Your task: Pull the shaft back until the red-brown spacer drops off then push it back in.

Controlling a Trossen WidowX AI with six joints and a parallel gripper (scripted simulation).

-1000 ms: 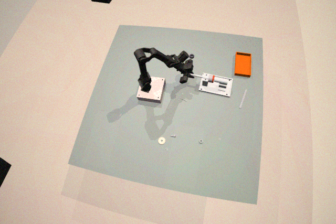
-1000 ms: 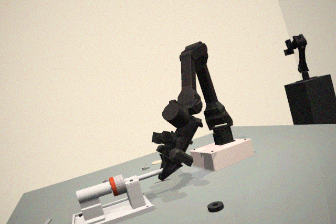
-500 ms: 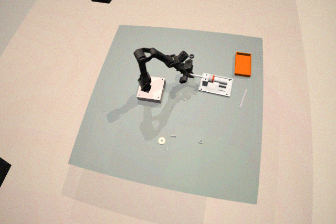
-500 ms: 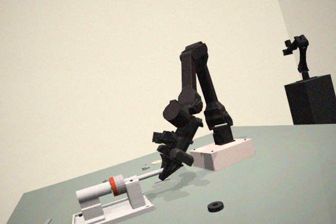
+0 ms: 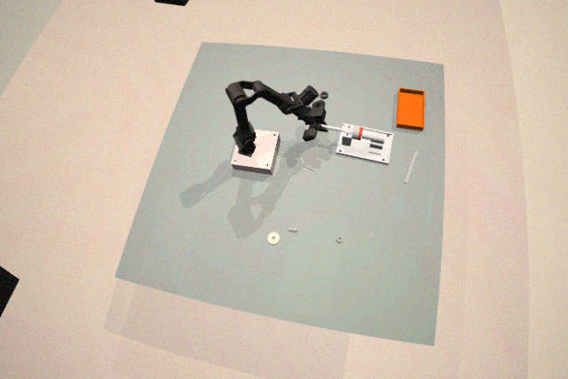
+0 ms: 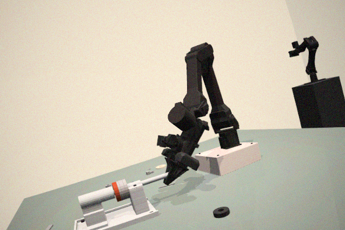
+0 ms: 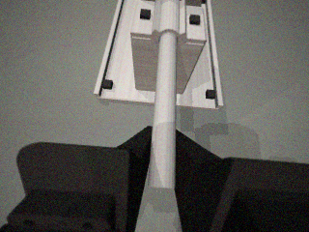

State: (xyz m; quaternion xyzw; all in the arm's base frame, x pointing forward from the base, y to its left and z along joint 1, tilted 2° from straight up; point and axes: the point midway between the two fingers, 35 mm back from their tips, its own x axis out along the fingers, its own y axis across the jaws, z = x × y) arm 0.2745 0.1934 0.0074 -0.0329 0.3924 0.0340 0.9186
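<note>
My gripper tip is now 60 mm short of the grey shaft and 20 mm below it. From my gripper tip the other things lie so: black ring (210 mm to the left, 80 mm behind, 50 mm below); orange-red spacer (140 mm ahead, 20 mm above, 10 mm to the left); grey spacer (120 mm ahead, 20 mm above, 10 mm to the left).
</note>
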